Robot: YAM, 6 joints.
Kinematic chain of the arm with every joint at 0, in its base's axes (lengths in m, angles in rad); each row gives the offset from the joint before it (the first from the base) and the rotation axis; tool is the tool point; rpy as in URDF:
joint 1: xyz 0 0 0.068 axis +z
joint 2: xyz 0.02 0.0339 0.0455 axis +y
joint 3: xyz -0.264 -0.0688 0 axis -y
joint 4: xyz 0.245 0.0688 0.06 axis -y
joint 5: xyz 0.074 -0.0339 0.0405 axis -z
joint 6: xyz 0.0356 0 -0.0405 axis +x
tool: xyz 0 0 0 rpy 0 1.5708 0
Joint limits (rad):
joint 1: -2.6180..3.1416
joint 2: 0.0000..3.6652
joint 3: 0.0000..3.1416
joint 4: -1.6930..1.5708
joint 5: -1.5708..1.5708
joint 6: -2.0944..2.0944
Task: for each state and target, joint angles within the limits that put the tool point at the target. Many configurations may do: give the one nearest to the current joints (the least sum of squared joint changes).
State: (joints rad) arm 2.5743 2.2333 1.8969 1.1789 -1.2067 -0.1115
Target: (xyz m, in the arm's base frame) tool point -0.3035 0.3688 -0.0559
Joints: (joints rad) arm 2.1898 2.8556 1.5363 1.0690 -1.2022 -0.1115
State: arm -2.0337 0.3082 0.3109 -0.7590 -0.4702 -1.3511
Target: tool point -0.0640 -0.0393 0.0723
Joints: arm -2.6180 0.5569 0.0000 -0.6451 -0.0572 -1.3511
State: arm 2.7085 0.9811 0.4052 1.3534 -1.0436 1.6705
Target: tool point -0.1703 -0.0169 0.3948
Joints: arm 3.0592 0.9722 0.6664 1.3592 -1.0484 1.6705
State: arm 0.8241 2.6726 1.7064 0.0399 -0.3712 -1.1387
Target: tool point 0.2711 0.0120 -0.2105
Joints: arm 0.0098 3.0189 1.2765 -0.0906 -0.2653 -1.1387
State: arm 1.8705 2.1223 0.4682 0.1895 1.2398 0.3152
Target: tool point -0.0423 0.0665 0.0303
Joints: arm 2.5886 1.9148 0.0454 0.0140 1.3073 0.3152
